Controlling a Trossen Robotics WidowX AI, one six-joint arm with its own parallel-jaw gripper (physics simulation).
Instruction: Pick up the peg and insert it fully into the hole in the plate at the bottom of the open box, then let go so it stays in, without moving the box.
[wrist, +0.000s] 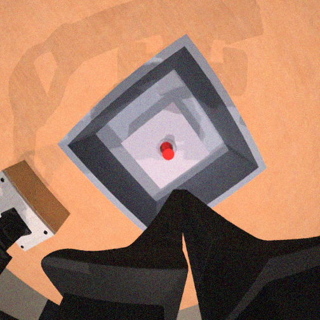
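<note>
The red peg (167, 150) stands in the hole of the pale square plate (142, 146) at the bottom of the open grey box, near the middle of the view; its top end shows above the plate. How deep it sits cannot be told exactly. The box (112, 182) rests on the table with its open side up. My gripper (178, 195) is shut with no thing between its fingertips. The fingertips are above the box's near wall, apart from the peg, and hide part of the box's near corner.
A brown block with a white plate (42, 228) and a black part on it stands on the wood-coloured table (285, 100) at the left. Shadows of the arm fall across the table and box. A grey surface shows at the lower left edge.
</note>
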